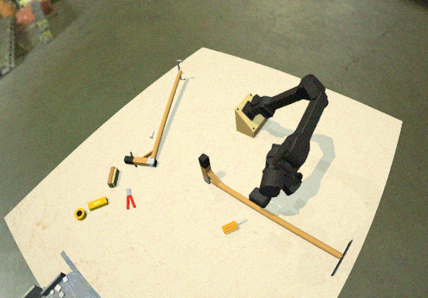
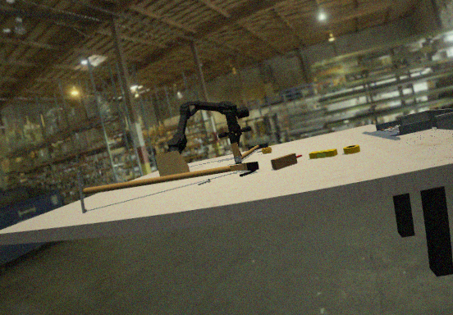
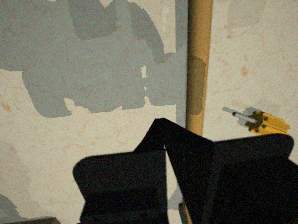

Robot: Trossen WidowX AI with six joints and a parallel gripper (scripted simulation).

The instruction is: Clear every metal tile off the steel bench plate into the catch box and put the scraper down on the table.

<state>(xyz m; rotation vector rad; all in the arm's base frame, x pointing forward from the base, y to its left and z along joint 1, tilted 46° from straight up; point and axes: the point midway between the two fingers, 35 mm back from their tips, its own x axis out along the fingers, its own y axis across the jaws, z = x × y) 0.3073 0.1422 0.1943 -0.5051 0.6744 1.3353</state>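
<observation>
Now: gripper tip 15 cm short of the screwdriver, 7 cm to the left of it and 5 cm above it. From my gripper tip the other things lie so: yellow tape roll (62 cm to the right, 43 cm ahead, 5 cm below); then yellow level (59 cm to the right, 34 cm ahead, 5 cm below); then wooden block (61 cm to the right, 21 cm ahead, 5 cm below).
</observation>
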